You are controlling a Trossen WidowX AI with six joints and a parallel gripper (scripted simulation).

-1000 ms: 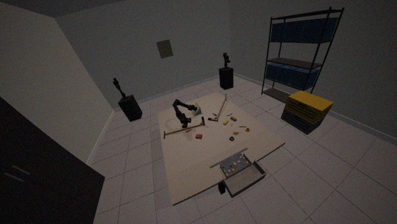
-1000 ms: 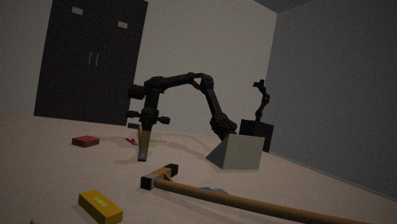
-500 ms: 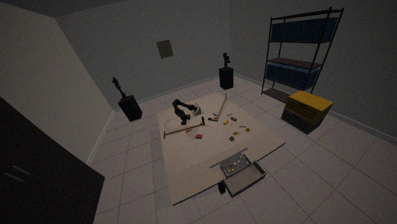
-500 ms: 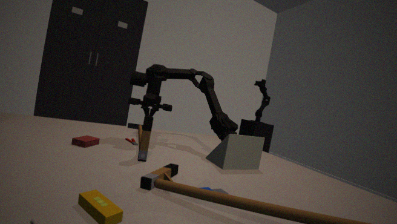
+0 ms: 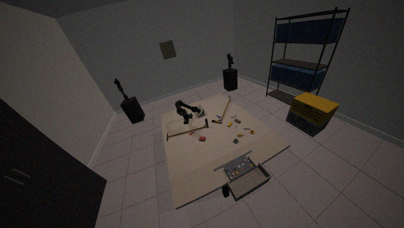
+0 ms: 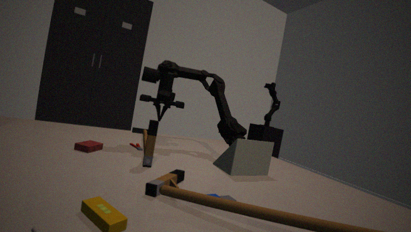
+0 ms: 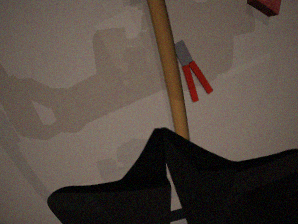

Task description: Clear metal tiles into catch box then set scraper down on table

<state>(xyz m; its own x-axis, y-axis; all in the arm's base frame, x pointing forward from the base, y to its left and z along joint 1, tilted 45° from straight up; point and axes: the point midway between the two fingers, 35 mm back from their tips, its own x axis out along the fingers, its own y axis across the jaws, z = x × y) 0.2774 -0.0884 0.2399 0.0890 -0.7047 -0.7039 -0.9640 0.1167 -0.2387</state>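
Right now the red clip is 7 cm ahead of my gripper tip, 2 cm to the left of it and 12 cm below it. The rest, counted from my gripper tip: long scraper (4 cm ahead, 4 cm to the right, 6 cm below); red block (25 cm ahead, 11 cm to the left, 11 cm below); yellow block (16 cm ahead, 53 cm to the left, 11 cm below).
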